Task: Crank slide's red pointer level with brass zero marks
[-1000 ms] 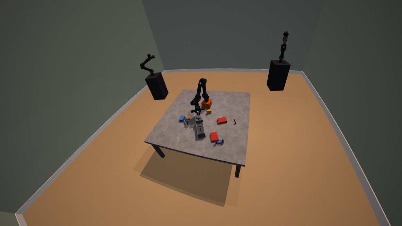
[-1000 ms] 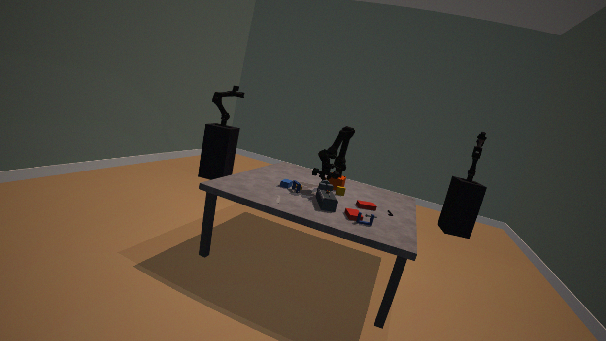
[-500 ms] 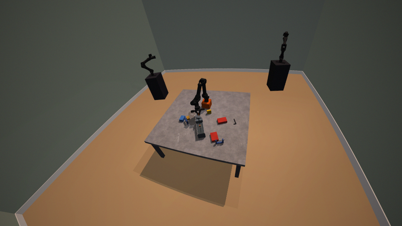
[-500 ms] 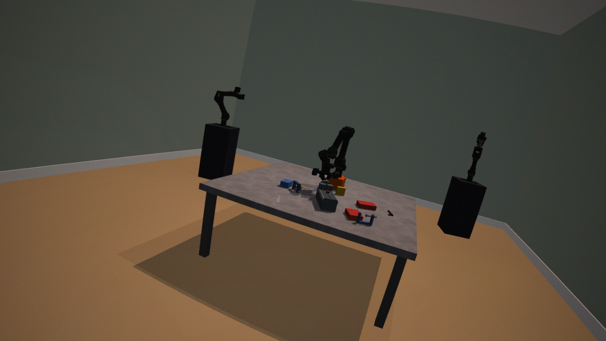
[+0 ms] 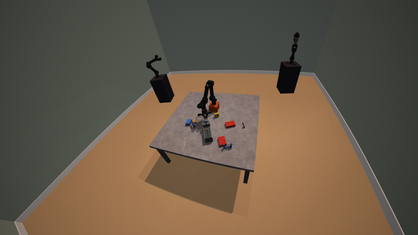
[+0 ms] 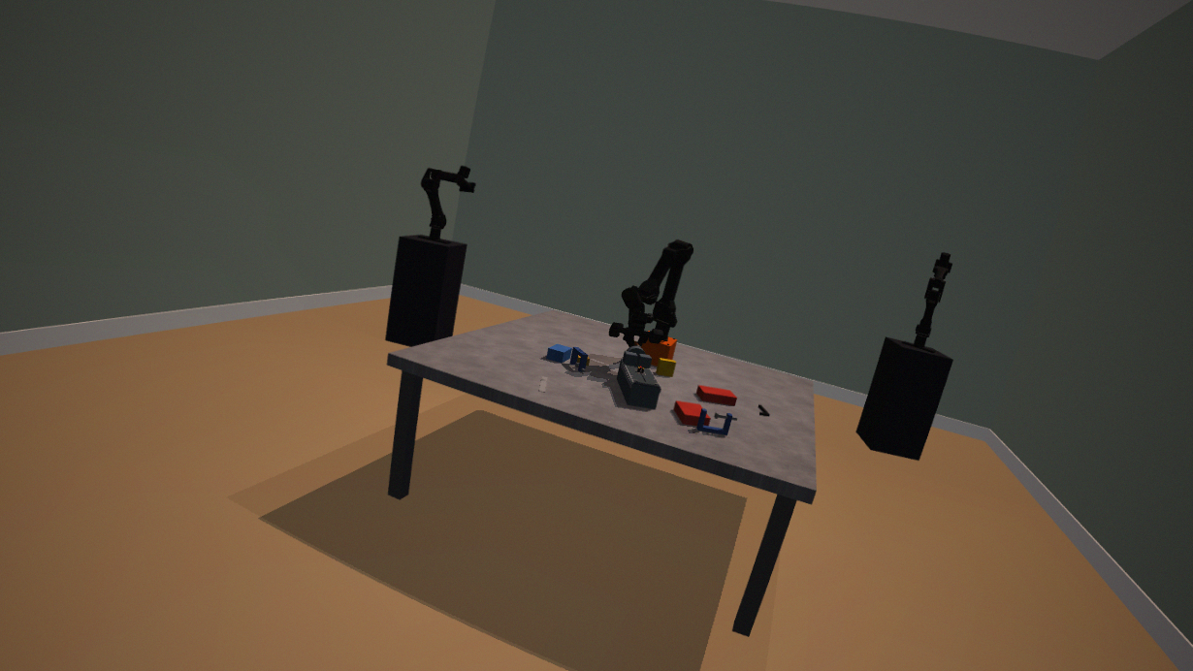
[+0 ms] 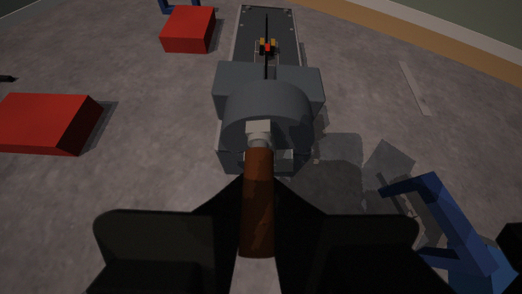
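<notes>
Right now the brown crank handle is 3 cm above my gripper tip and 2 cm behind it. Round my gripper tip: yellow cube: 16 cm behind, 12 cm to the left, 6 cm below; then red pointer: 15 cm ahead, 3 cm to the left, 1 cm below; then blue block: 27 cm to the right, 7 cm below, 4 cm behind.
</notes>
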